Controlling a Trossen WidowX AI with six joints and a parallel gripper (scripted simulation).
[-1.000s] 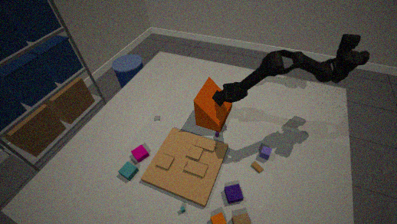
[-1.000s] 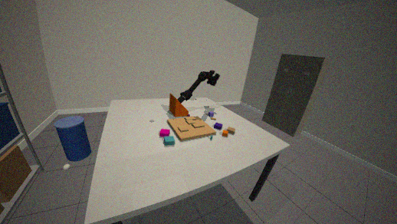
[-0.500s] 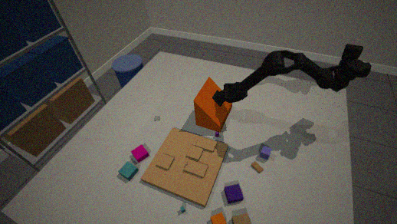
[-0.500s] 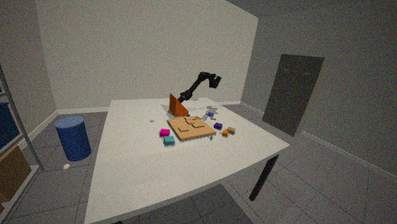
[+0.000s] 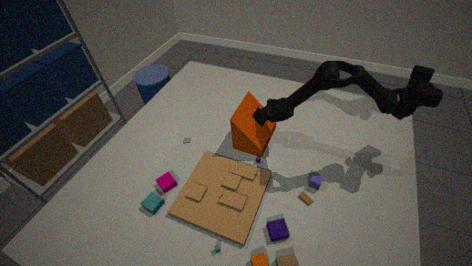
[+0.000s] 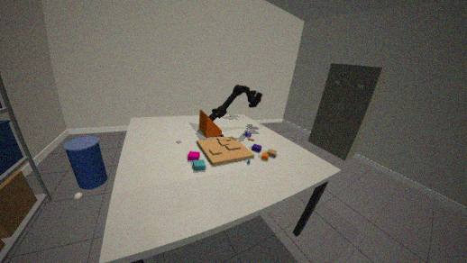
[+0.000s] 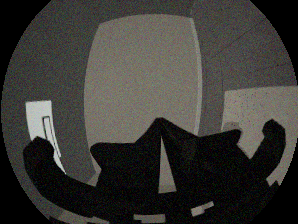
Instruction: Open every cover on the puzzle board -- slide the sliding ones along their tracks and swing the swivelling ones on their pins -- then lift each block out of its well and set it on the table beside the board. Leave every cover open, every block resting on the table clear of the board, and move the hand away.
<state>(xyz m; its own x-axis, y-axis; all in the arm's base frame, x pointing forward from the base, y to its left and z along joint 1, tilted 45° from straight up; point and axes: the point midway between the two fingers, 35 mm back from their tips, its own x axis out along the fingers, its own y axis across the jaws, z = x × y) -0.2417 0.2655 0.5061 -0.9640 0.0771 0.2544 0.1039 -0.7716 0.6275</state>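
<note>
Now: the purple block 68 cm ahead of my gripper tip, 33 cm to the right of it and 26 cm below it. Also, from my gripper tip: orange block (80 cm ahead, 34 cm to the right, 26 cm below); then small teal piece (81 cm ahead, 48 cm to the right, 26 cm below); then lilac block (45 cm ahead, 26 cm to the right, 25 cm below).
</note>
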